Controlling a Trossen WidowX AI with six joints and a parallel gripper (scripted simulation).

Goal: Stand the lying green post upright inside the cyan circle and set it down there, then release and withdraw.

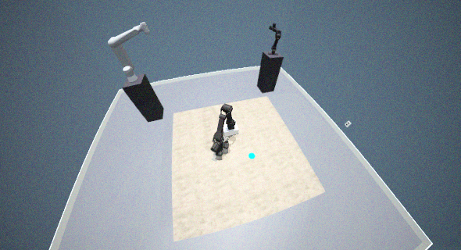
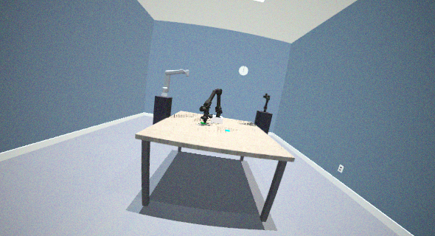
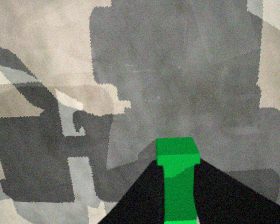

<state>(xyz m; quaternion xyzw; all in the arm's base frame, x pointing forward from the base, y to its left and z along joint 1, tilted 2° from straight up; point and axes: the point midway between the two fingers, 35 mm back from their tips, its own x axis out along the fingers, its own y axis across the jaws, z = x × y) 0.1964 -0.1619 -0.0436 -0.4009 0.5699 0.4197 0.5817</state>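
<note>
The cyan patch lies 140 mm ahead of my gripper tip, 280 mm to the left of it and 10 mm below it. Round my gripper tip: green post 10 mm behind, 20 mm to the right.
</note>
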